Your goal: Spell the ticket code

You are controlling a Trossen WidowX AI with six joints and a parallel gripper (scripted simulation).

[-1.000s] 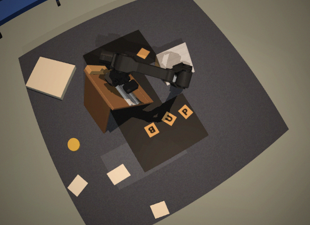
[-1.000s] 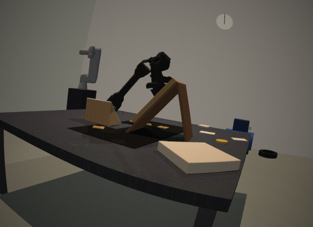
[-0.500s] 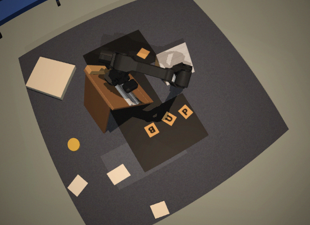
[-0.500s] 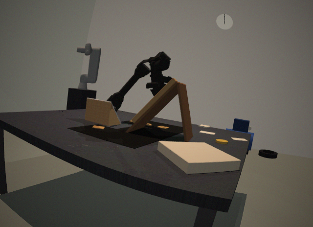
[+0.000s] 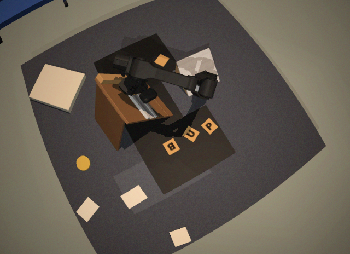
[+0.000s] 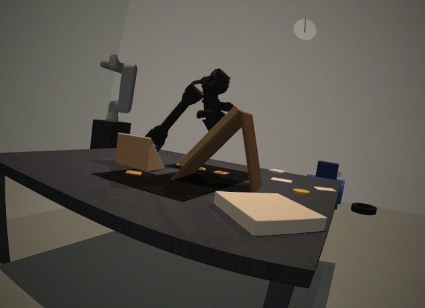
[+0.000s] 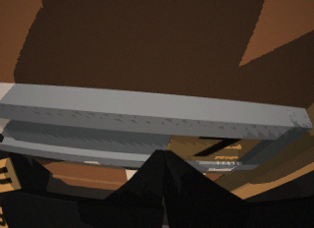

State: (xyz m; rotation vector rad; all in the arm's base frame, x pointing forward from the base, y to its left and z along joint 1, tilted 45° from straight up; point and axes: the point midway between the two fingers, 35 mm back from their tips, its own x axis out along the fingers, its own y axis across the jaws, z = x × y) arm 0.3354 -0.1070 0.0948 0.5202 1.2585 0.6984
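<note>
Right now my gripper tip is 3 cm to the left of the letter tile, 1 cm short of it and 1 cm above it. From my gripper tip the other things lie so: white ticket: 9 cm below, 5 cm behind, 2 cm to the right; dark mat: 17 cm below, 13 cm behind, 1 cm to the left; yellow disc: 35 cm ahead, 16 cm below, 13 cm to the left.
</note>
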